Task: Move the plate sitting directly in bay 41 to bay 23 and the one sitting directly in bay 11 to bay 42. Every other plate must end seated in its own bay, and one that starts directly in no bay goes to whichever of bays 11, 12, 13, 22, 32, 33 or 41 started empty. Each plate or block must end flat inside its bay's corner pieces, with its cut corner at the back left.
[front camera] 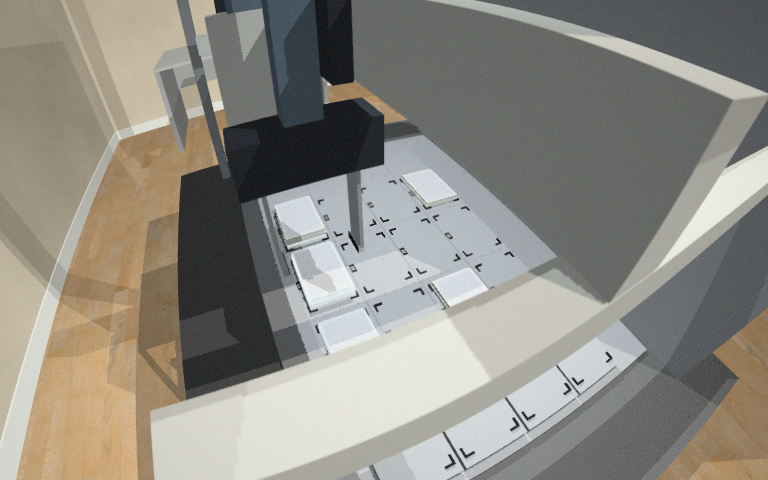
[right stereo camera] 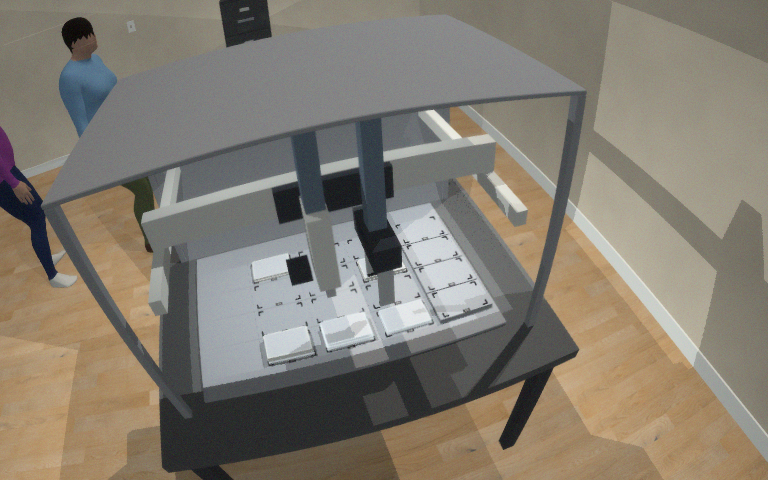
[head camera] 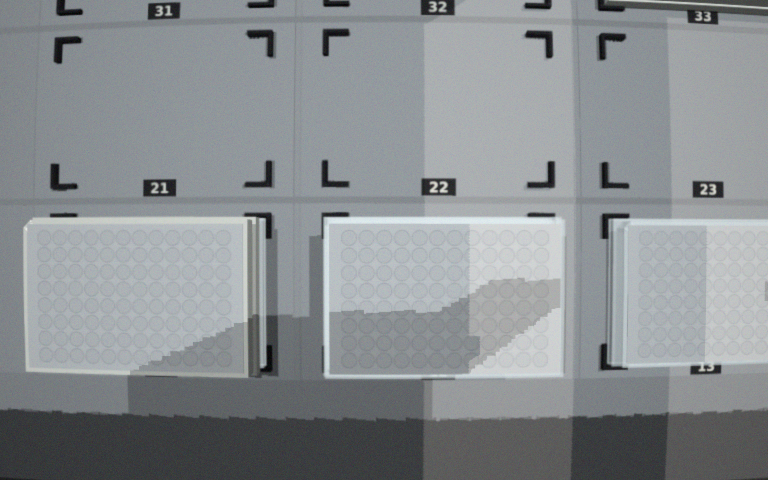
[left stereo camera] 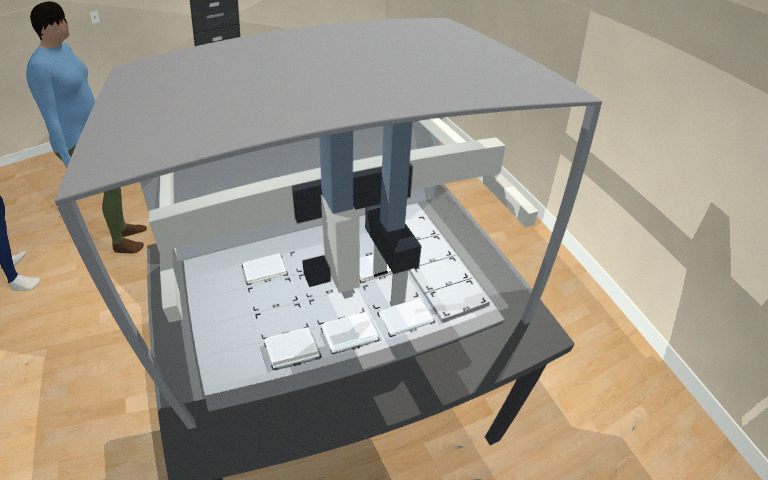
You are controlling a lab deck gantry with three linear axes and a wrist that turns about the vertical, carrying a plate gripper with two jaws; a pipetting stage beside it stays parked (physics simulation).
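Places are measured from the robot's base along level axes (x back, y right, z up), in centimetres.
Where they show: gripper, fingertip midpoint: (front camera: 320, 255) (right stereo camera: 380, 288) (left stereo camera: 388, 288); robot's base, origin of the base link: (front camera: 275, 214) (right stereo camera: 269, 364) (head camera: 60, 360) (left stereo camera: 273, 368).
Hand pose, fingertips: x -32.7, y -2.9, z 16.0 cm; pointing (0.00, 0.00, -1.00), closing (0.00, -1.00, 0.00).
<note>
Each offset is from my fingertips to the centre of the thing. "spot": to the spot under its first point.
My gripper (front camera: 322, 260) (left stereo camera: 389, 289) (right stereo camera: 378, 288) is raised over the front row. Its jaws are wide apart with no plate between them; they do not show in the head view. Bay 11 holds a stack @[dz -14.0, dx +26.3, dy -1.4 cm] (head camera: 135, 294) (front camera: 303, 217) with a cream-rimmed top plate, cut corner at back left. A pale blue plate @[dz -14.0, dx +9.9, dy -1.4 cm] (head camera: 396, 260) (left stereo camera: 348, 328) is in bay 12; what lies under it is hidden. Bay 13 shows stacked edges under its pale plate @[dz -15.3, dx -6.5, dy -1.4 cm] (head camera: 668, 294) (left stereo camera: 406, 316). One plate @[dz -15.3, dx +26.3, dy -33.5 cm] (front camera: 428, 185) (left stereo camera: 265, 268) is in bay 41, another @[dz -15.3, dx -6.5, dy -22.8 cm] (front camera: 459, 287) in bay 33. Bays 23 @[spot: dz -16.0, dx -6.5, dy -7.5 cm] (head camera: 707, 189) and 42 @[spot: dz -16.0, dx +3.6, dy -37.7 cm] (front camera: 498, 242) hold no plate.
The pipetting stage (left stereo camera: 341, 243) (right stereo camera: 322, 243) hangs left of the gripper. A raised strip of bays @[spot: dz -14.5, dx -23.6, dy -2.5 cm] (left stereo camera: 458, 294) is at the right. Canopy posts @[spot: dz +24.9, dx -37.8, dy +14.3 cm] (left stereo camera: 566, 209) (right stereo camera: 560, 209) stand at the deck's corners. Bays 21 @[spot: dz -16.0, dx +26.3, dy -7.5 cm] (head camera: 159, 187) and 22 @[spot: dz -16.0, dx +9.9, dy -7.5 cm] (head camera: 438, 187) hold no plate.
</note>
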